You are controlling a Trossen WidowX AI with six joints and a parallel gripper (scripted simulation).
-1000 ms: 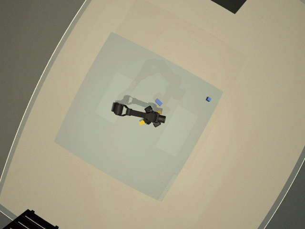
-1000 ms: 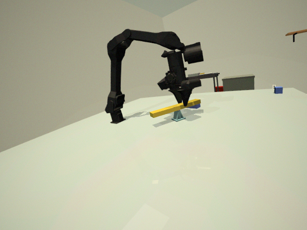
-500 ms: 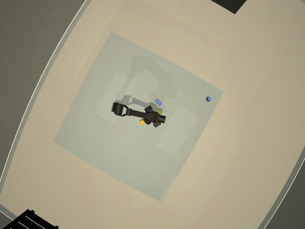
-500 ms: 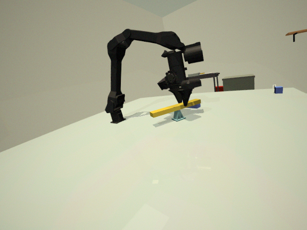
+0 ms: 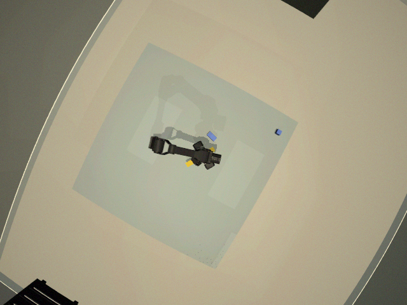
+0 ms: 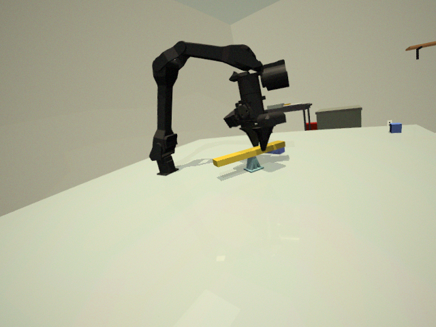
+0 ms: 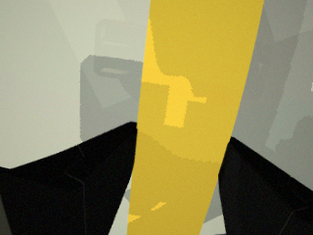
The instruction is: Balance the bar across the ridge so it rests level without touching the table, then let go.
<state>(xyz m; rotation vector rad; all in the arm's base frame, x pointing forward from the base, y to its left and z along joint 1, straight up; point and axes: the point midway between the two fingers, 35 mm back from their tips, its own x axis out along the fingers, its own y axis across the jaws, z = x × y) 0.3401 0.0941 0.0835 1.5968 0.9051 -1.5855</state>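
My gripper tip is now 10 mm past the yellow bar and 20 mm to the left of it. Round my gripper tip: small blue cube: 400 mm ahead, 410 mm to the left, 30 mm below.
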